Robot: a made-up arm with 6 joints. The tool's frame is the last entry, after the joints. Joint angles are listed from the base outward. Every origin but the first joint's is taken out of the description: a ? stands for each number. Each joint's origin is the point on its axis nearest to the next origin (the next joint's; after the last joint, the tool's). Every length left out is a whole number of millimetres.
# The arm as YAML. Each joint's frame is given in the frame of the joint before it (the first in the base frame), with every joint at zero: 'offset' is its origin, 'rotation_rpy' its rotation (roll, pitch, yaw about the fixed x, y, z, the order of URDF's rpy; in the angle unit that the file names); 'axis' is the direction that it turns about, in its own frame. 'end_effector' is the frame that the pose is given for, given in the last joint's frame.
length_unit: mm
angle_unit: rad
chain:
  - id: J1
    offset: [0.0, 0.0, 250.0]
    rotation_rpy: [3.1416, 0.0, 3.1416]
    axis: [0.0, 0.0, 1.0]
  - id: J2
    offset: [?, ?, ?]
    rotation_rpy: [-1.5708, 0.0, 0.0]
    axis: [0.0, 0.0, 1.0]
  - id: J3
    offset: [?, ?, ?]
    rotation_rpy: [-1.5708, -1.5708, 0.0]
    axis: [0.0, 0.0, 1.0]
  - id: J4
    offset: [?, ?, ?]
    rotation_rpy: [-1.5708, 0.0, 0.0]
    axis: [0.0, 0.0, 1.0]
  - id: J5
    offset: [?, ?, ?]
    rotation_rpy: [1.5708, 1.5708, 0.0]
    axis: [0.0, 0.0, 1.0]
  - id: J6
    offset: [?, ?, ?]
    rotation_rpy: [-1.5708, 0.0, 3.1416]
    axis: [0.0, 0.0, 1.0]
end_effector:
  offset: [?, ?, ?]
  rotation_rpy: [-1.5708, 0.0, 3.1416]
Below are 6 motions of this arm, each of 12 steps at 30 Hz.
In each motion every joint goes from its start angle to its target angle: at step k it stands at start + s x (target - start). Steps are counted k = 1, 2, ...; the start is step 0. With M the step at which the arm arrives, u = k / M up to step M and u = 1 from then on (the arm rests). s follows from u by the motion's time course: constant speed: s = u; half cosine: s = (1 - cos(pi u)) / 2; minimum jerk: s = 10 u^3 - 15 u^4 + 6 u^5.
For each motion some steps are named. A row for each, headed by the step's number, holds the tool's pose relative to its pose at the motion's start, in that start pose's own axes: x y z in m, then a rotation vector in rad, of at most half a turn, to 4 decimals.
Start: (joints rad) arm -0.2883 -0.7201 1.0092 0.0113 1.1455 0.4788
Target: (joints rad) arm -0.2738 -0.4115 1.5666 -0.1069 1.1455 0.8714
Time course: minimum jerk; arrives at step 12
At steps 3, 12:
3: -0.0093 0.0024 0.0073 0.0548 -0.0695 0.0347
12: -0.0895 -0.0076 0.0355 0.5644 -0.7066 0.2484

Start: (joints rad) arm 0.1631 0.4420 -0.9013 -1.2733 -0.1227 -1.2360
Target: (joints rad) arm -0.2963 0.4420 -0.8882 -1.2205 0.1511 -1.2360
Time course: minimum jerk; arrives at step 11
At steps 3, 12:
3: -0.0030 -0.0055 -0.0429 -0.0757 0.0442 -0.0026
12: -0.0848 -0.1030 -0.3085 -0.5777 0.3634 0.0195

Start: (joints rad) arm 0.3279 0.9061 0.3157 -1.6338 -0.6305 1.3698
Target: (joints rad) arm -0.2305 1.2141 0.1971 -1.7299 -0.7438 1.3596
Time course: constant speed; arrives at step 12
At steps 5, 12:
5: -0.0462 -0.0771 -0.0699 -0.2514 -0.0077 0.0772
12: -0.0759 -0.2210 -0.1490 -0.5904 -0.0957 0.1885

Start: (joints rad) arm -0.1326 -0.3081 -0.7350 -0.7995 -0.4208 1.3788
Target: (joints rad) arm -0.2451 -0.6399 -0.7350 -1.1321 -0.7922 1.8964
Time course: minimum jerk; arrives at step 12
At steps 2, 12:
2: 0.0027 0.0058 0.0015 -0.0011 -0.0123 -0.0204
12: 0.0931 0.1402 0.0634 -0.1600 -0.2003 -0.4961

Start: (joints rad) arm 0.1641 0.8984 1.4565 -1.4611 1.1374 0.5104
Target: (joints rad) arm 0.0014 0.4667 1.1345 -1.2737 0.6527 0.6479
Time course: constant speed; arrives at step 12
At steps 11, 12:
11: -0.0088 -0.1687 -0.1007 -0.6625 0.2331 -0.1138
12: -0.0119 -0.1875 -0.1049 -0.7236 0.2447 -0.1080

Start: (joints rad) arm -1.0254 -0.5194 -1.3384 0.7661 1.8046 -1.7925
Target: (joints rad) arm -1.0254 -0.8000 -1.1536 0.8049 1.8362 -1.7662
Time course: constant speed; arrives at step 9
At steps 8, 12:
8: 0.0460 -0.0697 0.0190 -0.0425 -0.1785 -0.2285
12: 0.0509 -0.0798 0.0224 -0.0452 -0.1991 -0.2584

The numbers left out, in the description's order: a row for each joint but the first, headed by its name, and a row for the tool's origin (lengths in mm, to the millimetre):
J2: -131.0 97.0 0.0
J3: -129.0 -6.0 0.0
J4: -30.0 72.0 0.0
J5: -103.0 289.0 0.0
J6: 66.0 278.0 0.0
tool: -17.0 -44.0 0.0

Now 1 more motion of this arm.
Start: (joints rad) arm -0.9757 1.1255 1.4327 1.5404 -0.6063 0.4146
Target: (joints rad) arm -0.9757 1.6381 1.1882 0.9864 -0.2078 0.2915
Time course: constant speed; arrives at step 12
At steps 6, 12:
6: -0.1173 0.1102 0.1527 0.4554 0.4307 0.0583
12: -0.1457 0.1469 0.3616 0.9558 0.7884 0.0926

